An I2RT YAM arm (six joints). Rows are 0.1 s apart.
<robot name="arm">
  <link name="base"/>
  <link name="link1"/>
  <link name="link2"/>
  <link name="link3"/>
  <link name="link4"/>
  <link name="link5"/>
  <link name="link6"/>
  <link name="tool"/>
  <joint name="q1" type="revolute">
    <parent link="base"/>
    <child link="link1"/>
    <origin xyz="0 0 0.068"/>
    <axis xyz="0 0 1"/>
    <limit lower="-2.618" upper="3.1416"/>
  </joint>
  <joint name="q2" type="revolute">
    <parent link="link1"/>
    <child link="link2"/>
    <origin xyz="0.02 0.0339 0.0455" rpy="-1.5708 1.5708 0"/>
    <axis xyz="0 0 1"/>
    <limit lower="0" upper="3.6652"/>
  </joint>
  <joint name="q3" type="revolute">
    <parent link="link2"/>
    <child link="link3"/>
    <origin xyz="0 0.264 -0.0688" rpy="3.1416 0 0"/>
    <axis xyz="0 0 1"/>
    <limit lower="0" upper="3.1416"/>
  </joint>
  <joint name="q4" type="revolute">
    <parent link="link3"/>
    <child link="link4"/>
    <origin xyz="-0.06 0.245 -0.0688" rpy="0 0 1.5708"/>
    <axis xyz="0 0 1"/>
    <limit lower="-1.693" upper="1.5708"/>
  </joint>
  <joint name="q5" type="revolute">
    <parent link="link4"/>
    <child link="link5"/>
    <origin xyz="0.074 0.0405 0.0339" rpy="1.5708 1.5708 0"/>
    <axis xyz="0 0 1"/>
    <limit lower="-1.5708" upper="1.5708"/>
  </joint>
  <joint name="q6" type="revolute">
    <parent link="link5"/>
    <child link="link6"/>
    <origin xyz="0 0.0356 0.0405" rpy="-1.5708 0 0"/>
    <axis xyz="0 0 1"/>
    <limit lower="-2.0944" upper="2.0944"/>
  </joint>
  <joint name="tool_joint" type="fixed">
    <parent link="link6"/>
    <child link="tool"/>
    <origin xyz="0 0 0" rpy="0 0 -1.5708"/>
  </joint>
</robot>
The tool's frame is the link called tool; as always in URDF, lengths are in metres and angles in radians.
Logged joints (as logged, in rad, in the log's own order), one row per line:
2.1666, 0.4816, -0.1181, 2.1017, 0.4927, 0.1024
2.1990, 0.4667, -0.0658, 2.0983, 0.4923, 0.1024
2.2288, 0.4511, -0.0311, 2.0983, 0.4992, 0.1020
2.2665, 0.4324, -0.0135, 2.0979, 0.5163, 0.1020
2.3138, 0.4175, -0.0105, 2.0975, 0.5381, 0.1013
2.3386, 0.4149, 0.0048, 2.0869, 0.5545, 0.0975
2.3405, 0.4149, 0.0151, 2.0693, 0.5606, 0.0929
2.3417, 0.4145, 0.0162, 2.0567, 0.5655, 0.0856
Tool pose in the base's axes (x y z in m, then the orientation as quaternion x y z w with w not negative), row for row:
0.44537, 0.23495, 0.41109, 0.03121, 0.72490, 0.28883, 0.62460
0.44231, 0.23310, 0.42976, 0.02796, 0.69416, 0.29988, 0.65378
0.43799, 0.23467, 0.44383, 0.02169, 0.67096, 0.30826, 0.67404
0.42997, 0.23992, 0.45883, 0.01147, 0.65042, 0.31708, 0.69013
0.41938, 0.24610, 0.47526, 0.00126, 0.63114, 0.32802, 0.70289
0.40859, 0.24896, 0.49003, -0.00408, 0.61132, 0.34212, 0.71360
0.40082, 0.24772, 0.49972, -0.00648, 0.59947, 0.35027, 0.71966
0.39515, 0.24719, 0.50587, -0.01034, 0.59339, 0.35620, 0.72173
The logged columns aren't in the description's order. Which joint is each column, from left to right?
Columns, left to right: q3, q6, q4, q2, q1, q5.
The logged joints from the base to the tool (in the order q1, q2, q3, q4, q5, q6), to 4 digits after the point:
0.4927, 2.1017, 2.1666, -0.1181, 0.1024, 0.4816
0.4923, 2.0983, 2.1990, -0.0658, 0.1024, 0.4667
0.4992, 2.0983, 2.2288, -0.0311, 0.1020, 0.4511
0.5163, 2.0979, 2.2665, -0.0135, 0.1020, 0.4324
0.5381, 2.0975, 2.3138, -0.0105, 0.1013, 0.4175
0.5545, 2.0869, 2.3386, 0.0048, 0.0975, 0.4149
0.5606, 2.0693, 2.3405, 0.0151, 0.0929, 0.4149
0.5655, 2.0567, 2.3417, 0.0162, 0.0856, 0.4145

